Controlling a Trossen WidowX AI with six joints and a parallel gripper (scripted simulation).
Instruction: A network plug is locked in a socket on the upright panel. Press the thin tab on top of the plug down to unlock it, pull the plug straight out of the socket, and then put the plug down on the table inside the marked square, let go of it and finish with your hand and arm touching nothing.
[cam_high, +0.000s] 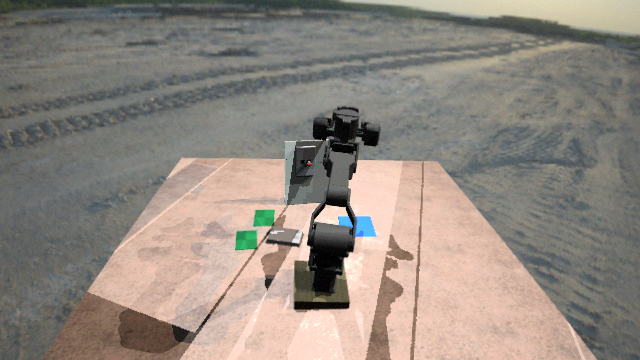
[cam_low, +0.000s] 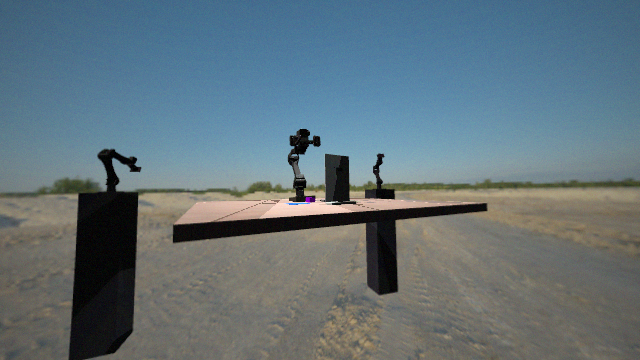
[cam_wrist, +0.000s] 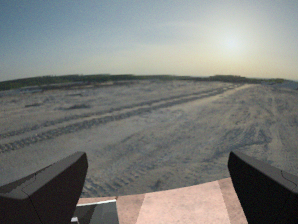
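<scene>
Right now the grey upright panel is 11 cm ahead of my gripper tip, 14 cm to the left of it and 27 cm below it. The rest, counted from my gripper tip: network plug: 14 cm behind, 5 cm to the left, 37 cm below.
</scene>
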